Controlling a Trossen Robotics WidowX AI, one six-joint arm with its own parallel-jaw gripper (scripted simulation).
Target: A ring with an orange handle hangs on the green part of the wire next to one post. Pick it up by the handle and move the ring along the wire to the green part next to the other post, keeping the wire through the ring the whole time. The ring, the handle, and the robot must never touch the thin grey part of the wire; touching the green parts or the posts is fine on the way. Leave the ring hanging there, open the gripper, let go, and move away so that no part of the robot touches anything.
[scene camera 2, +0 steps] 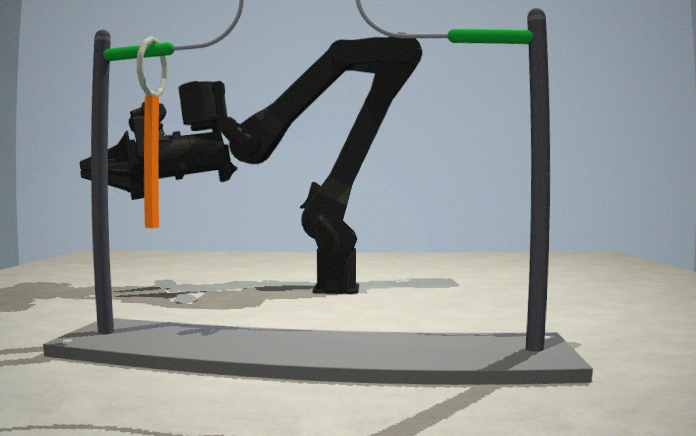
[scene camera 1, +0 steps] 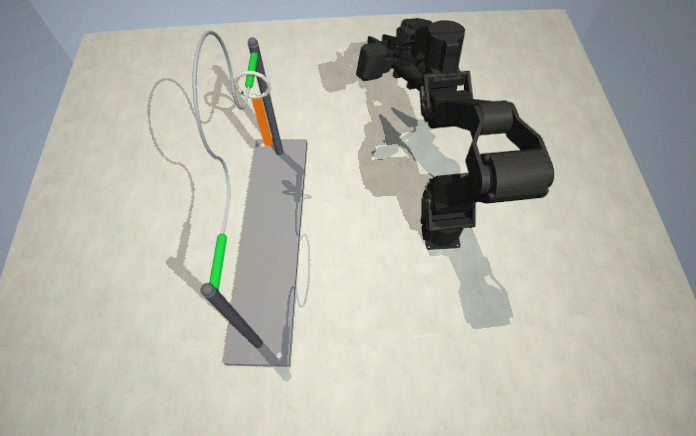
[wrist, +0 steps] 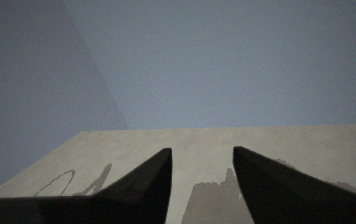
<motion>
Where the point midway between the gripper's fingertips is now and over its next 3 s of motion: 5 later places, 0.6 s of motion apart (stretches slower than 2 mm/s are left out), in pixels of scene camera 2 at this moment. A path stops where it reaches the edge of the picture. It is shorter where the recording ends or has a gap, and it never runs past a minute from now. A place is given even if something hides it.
My gripper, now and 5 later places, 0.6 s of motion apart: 80, 170; 182, 243; 171, 202; 159, 198; 146, 199; 136, 200
</motion>
